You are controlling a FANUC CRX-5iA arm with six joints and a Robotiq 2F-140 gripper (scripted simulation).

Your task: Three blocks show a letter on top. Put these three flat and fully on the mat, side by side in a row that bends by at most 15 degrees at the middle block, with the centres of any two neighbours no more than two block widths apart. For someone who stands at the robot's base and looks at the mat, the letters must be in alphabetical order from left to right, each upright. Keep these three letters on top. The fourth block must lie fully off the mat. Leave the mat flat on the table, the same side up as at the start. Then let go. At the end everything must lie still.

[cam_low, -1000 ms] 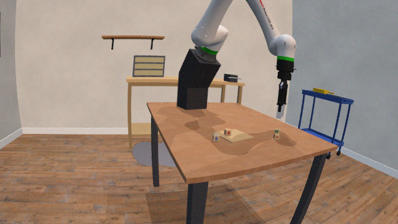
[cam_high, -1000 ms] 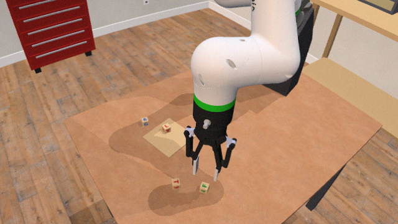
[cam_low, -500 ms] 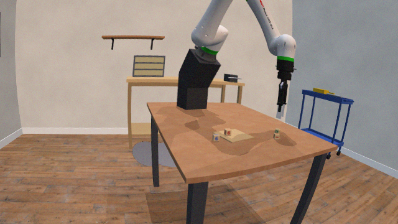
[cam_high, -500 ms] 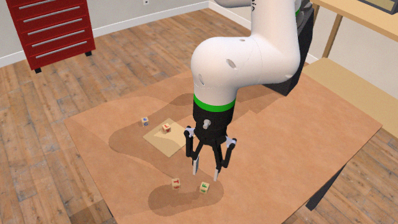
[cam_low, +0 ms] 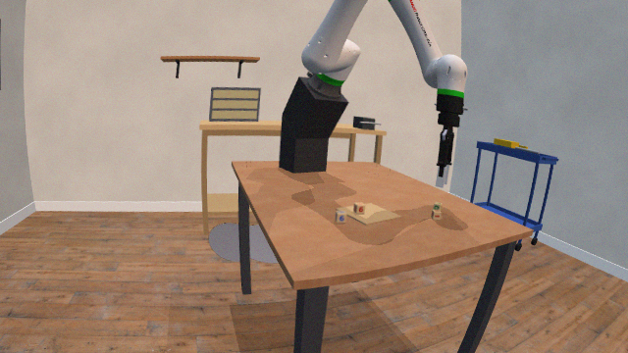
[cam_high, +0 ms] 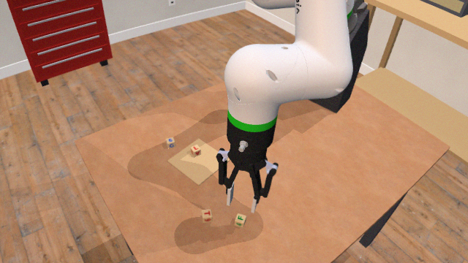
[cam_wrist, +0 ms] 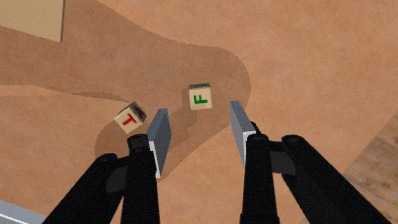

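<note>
Now: hand 25 cm to the left of the tan mat, 12 cm above it and 3 cm past it.
</note>
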